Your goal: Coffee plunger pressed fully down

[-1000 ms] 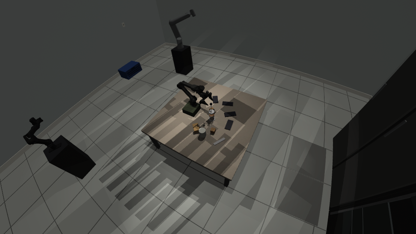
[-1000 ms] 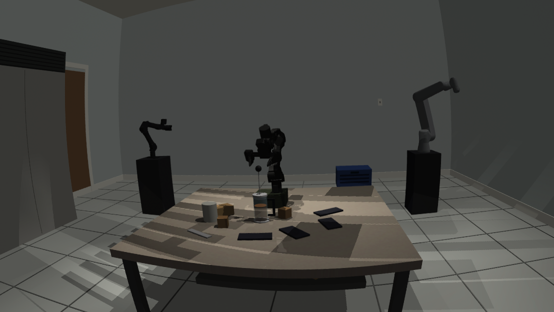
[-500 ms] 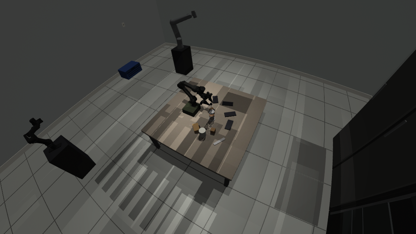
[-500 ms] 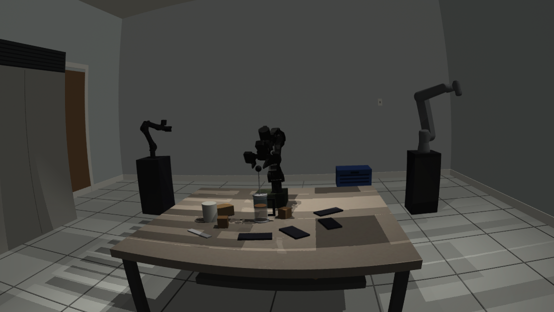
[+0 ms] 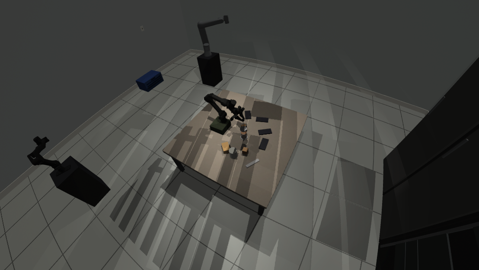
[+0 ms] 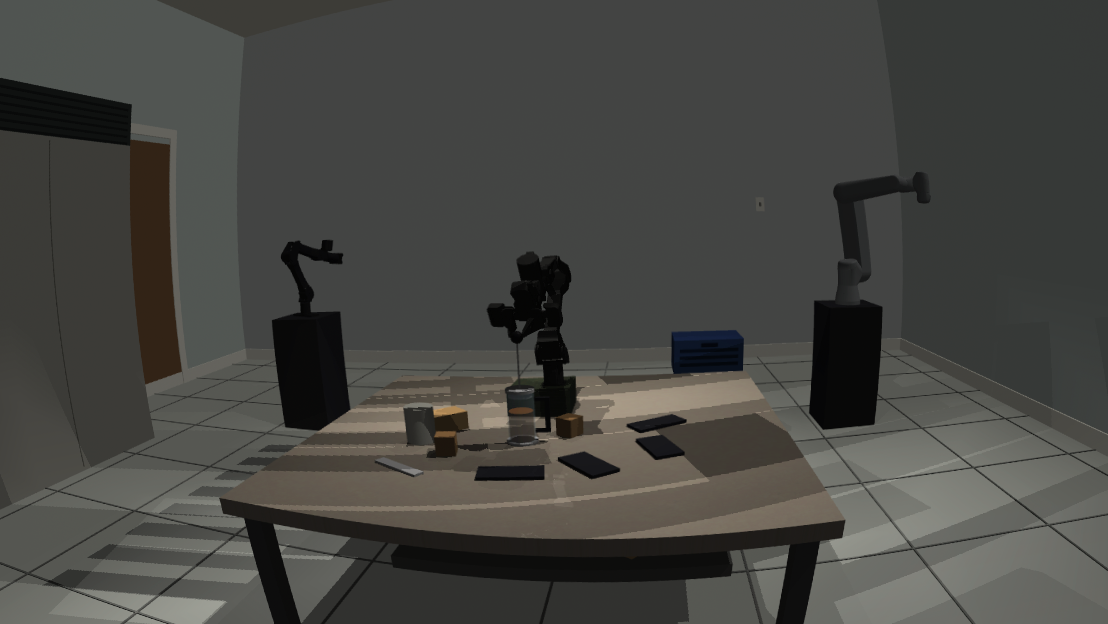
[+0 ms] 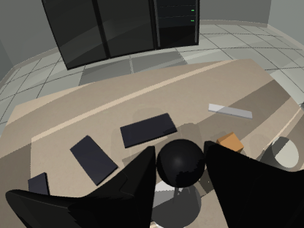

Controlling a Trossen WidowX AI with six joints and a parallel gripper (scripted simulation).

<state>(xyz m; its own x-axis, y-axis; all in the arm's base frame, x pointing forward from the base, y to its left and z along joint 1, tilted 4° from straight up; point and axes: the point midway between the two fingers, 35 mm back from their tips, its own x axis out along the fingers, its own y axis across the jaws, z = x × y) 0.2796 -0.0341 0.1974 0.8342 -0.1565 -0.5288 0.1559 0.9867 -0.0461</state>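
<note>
Right now my gripper tip is 1 cm past the glass coffee press, 2 cm to the right of it and 14 cm above it. From my gripper tip the other things lie so: grey bar (23 cm ahead, 26 cm to the right, 27 cm below); then white mug (2 cm ahead, 27 cm to the right, 23 cm below).
</note>
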